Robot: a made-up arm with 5 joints. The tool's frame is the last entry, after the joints.
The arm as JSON. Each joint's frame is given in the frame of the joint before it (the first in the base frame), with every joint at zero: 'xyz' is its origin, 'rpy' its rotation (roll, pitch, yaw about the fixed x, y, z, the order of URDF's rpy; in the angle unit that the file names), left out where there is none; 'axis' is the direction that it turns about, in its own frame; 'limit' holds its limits. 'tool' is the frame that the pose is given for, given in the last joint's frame.
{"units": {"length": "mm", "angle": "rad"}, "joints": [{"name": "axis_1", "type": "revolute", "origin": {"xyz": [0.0, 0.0, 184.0], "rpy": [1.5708, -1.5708, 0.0]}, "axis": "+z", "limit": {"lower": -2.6, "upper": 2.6}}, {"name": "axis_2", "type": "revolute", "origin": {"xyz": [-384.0, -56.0, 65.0], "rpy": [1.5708, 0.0, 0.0]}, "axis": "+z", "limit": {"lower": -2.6, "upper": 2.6}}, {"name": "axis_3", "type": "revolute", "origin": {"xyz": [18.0, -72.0, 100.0], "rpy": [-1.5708, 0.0, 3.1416]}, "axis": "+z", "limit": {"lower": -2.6, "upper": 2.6}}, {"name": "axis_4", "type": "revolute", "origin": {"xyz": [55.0, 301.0, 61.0], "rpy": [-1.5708, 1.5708, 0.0]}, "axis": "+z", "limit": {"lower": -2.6, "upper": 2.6}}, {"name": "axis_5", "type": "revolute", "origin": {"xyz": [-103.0, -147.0, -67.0], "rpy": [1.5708, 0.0, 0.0]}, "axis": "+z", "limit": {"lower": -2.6, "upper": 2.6}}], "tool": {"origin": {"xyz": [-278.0, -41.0, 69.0], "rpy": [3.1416, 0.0, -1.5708]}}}
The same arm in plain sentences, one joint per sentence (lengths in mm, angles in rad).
The arm has five revolute joints in a row. What follows holds with every joint at zero, and every direction is one of the base frame's.
Joint 1 lies 184.0 mm along +z from the base frame's origin and rotates about -y, from -2.6000 to 2.6000 rad.
Joint 2 lies 56.0 mm along +x and 65.0 mm along -y and 384.0 mm along -z from joint 1 and rotates about +x, from -2.6000 to 2.6000 rad.
Joint 3 lies 100.0 mm along +x and 72.0 mm along +y and 18.0 mm along +z from joint 2 and rotates about +y, from -2.6000 to 2.6000 rad.
Joint 4 lies 301.0 mm along -x and 61.0 mm along +y and 55.0 mm along -z from joint 3 and rotates about -x, from -2.6000 to 2.6000 rad.
Joint 5 lies 67.0 mm along +x and 103.0 mm along +y and 147.0 mm along -z from joint 4 and rotates about -z, from -2.6000 to 2.6000 rad.
The tool frame, which is the frame that the pose is given for, lies 41.0 mm along +x and 278.0 mm along +y and 69.0 mm along -z from joint 5; its axes are the base frame's turned by roll 0.0000, pitch 0.0000 and yaw 0.0000 rad (as in URDF: about the fixed x, then y, then z).

